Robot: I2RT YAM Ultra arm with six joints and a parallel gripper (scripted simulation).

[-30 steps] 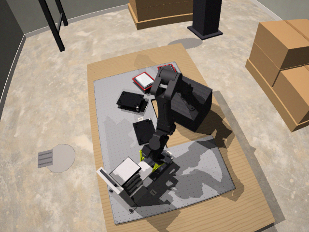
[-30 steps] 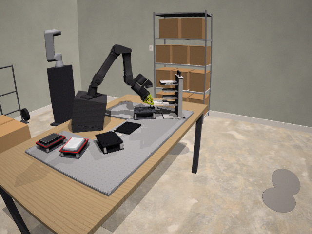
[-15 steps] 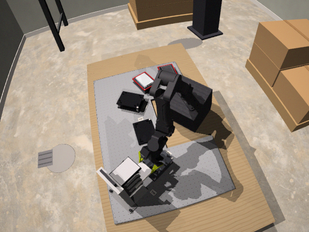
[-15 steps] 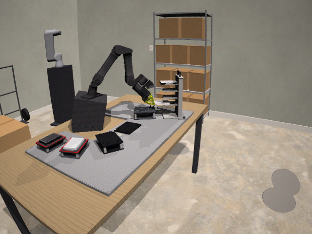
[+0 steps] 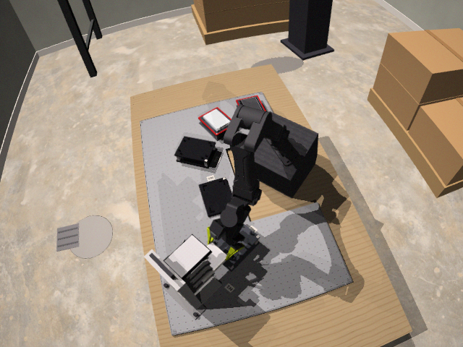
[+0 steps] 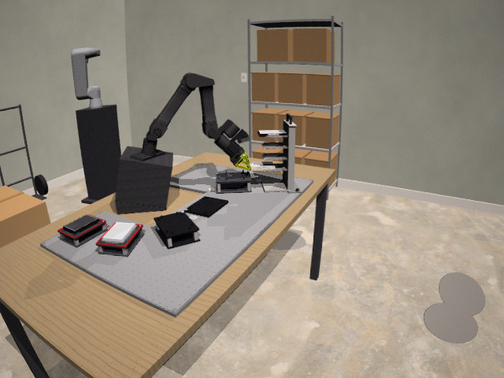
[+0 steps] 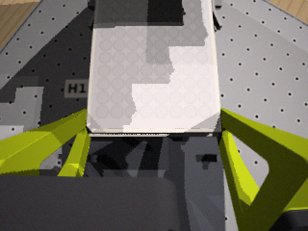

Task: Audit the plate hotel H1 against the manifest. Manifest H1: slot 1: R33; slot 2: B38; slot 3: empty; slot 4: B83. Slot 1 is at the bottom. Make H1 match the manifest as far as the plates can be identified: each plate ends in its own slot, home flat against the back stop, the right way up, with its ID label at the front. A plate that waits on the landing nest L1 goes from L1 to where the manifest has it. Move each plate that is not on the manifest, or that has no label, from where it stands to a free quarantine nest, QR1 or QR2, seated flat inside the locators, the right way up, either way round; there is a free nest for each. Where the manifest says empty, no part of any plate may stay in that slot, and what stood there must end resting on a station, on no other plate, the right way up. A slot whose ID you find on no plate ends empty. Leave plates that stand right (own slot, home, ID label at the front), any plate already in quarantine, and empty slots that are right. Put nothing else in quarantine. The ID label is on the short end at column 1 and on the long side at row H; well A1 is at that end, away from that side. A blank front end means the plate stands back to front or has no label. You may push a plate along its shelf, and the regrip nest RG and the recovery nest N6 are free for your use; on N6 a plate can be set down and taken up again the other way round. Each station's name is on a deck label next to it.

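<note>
My gripper is now 70 mm past the regrip nest, 30 mm to the left of it and 50 mm above it. Also, from my hand: RG deck label (170 mm behind, 70 mm to the right, 110 mm below); hotel upright post (180 mm ahead, 70 mm to the left, 40 mm above); H1 deck label (20 mm ahead, 110 mm to the left, 110 mm below).
</note>
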